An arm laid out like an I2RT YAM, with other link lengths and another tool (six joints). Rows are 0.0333 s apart.
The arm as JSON. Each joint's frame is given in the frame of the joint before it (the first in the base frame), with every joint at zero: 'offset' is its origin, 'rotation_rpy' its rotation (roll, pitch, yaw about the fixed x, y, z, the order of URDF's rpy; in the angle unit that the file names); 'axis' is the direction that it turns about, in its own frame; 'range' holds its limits. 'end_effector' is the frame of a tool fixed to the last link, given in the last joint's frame.
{
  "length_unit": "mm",
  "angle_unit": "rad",
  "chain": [
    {
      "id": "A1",
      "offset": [
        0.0,
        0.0,
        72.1
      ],
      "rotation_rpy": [
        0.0,
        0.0,
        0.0
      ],
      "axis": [
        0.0,
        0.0,
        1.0
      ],
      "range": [
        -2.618,
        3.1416
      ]
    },
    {
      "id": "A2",
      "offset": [
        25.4,
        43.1,
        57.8
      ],
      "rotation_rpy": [
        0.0,
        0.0,
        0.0
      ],
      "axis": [
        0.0,
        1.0,
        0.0
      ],
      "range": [
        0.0,
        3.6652
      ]
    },
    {
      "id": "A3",
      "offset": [
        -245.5,
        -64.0,
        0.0
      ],
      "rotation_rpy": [
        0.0,
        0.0,
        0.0
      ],
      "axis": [
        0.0,
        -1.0,
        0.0
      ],
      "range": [
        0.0,
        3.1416
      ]
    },
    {
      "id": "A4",
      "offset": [
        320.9,
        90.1,
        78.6
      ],
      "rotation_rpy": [
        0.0,
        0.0,
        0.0
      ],
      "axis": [
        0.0,
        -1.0,
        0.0
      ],
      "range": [
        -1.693,
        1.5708
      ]
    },
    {
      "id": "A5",
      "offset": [
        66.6,
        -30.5,
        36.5
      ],
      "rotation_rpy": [
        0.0,
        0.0,
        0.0
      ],
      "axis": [
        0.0,
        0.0,
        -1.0
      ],
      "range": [
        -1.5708,
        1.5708
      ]
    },
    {
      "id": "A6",
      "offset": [
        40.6,
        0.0,
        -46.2
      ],
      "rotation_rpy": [
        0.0,
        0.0,
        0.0
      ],
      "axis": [
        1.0,
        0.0,
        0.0
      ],
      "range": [
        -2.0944,
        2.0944
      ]
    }
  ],
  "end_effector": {
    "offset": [
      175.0,
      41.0,
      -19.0
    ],
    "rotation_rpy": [
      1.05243,
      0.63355,
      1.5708
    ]
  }
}
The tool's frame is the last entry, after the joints.
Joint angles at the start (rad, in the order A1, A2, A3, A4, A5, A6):
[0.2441, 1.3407, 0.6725, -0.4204, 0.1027, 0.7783]
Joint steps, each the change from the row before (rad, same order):
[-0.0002, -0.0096, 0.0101, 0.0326, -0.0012, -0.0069]
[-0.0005, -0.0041, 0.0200, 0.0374, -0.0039, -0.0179]
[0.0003, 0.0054, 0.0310, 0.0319, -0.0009, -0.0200]
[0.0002, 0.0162, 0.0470, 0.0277, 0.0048, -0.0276]
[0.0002, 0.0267, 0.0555, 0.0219, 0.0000, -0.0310]
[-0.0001, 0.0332, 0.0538, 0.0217, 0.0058, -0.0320]
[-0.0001, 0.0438, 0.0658, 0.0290, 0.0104, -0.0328]
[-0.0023, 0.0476, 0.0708, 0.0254, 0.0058, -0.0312]
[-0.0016, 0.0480, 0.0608, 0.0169, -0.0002, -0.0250]
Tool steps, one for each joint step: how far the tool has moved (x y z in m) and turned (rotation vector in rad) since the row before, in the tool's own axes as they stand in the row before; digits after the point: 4 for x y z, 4 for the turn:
[0.0023, 0.0177, 0.0040, -0.0513, 0.0080, 0.0030]
[0.0033, 0.0220, 0.0057, -0.0602, 0.0156, -0.0042]
[0.0030, 0.0230, 0.0073, -0.0568, 0.0136, -0.0091]
[0.0017, 0.0261, 0.0099, -0.0584, 0.0112, -0.0189]
[0.0022, 0.0245, 0.0114, -0.0504, 0.0155, -0.0211]
[0.0001, 0.0198, 0.0126, -0.0422, 0.0095, -0.0263]
[-0.0014, 0.0227, 0.0168, -0.0506, 0.0040, -0.0288]
[-0.0024, 0.0218, 0.0180, -0.0477, 0.0036, -0.0254]
[-0.0009, 0.0129, 0.0157, -0.0292, 0.0075, -0.0192]

